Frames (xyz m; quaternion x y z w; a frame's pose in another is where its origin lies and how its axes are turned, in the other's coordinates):
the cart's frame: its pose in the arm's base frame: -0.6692 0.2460 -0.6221 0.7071 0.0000 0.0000 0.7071
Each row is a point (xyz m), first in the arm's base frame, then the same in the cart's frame.
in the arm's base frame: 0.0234 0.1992 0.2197
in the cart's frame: 0.6926 0.8418 0.0468
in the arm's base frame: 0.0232 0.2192 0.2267
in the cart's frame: 0.6924 0.8488 0.0268
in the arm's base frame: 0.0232 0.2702 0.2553
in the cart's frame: 0.6924 0.8774 -0.0242
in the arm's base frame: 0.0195 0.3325 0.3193
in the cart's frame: 0.6887 0.9414 -0.0865
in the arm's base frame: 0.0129 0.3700 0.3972
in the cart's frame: 0.6821 1.0193 -0.1240
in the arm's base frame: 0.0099 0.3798 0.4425
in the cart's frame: 0.6791 1.0646 -0.1338
